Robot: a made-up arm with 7 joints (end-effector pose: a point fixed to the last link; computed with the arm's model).
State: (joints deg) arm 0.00 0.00 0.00 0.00 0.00 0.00 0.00
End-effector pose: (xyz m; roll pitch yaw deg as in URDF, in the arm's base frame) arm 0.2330 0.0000 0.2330 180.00 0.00 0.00
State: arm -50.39 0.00 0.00 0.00 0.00 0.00 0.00
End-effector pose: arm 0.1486 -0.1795 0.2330 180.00 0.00 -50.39
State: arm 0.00 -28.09 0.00 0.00 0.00 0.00 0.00
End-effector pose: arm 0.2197 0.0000 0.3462 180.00 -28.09 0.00
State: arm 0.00 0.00 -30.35 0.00 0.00 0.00 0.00
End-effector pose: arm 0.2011 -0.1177 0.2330 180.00 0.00 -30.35
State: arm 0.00 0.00 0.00 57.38 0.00 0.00 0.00
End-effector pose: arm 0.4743 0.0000 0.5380 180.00 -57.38 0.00
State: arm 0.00 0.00 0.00 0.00 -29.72 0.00 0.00
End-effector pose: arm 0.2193 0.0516 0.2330 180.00 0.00 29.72
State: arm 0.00 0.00 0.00 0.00 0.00 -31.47 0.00
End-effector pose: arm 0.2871 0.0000 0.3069 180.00 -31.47 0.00
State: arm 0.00 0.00 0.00 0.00 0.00 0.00 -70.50
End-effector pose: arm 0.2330 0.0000 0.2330 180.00 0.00 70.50
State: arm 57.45 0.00 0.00 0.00 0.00 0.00 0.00
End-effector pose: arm 0.1254 0.1964 0.2330 180.00 0.00 57.45
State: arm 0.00 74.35 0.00 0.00 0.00 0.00 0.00
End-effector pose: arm 0.0340 0.0000 0.0305 -180.00 74.35 0.00
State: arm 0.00 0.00 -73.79 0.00 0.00 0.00 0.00
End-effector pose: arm 0.0650 -0.2237 0.2330 180.00 0.00 -73.79
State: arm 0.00 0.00 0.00 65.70 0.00 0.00 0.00
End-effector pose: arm 0.4800 0.0000 0.5965 180.00 -65.70 0.00
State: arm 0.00 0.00 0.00 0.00 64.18 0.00 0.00
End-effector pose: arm 0.1743 -0.0936 0.2330 180.00 0.00 -64.18
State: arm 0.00 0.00 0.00 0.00 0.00 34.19 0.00
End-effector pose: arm 0.1403 0.0000 0.1975 180.00 34.19 0.00
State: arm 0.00 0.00 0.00 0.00 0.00 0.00 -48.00
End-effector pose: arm 0.2330 0.0000 0.2330 180.00 0.00 48.00
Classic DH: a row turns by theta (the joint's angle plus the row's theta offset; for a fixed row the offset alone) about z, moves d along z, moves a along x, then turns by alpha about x. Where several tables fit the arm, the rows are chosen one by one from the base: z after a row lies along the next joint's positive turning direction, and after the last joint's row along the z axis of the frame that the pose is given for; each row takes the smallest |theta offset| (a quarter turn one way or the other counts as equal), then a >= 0, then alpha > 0; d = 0 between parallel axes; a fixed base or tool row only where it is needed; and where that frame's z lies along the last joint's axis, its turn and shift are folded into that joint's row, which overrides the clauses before.
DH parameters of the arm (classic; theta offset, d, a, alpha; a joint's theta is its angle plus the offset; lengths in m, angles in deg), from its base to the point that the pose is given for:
joint 1: 0 0.263 0 -90
joint 2: 0 0 0 90
joint 3: 0 0.343 0.075 90
joint 4: 0 0 0.054 90
joint 5: 0 0.24 0 90
joint 6: 0 0 0.104 -90
joint 7: 0 0.133 0 0

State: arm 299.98 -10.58 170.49 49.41 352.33 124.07 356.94
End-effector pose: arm -0.0533 0.2004 0.3207 141.79 84.35 78.79
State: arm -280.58 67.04 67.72 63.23 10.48 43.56 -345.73
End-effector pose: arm -0.3714 0.3179 0.1815 -116.05 31.16 132.11
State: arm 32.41 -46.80 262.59 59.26 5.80 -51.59 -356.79
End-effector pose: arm -0.0828 -0.5148 0.4945 -83.19 -35.57 -174.82
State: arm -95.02 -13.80 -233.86 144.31 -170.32 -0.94 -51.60
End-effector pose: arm 0.2879 0.3273 0.8100 -41.14 22.65 -23.13
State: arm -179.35 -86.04 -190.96 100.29 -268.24 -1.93 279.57
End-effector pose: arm 0.4875 -0.1825 -0.1053 169.81 -16.30 -8.85
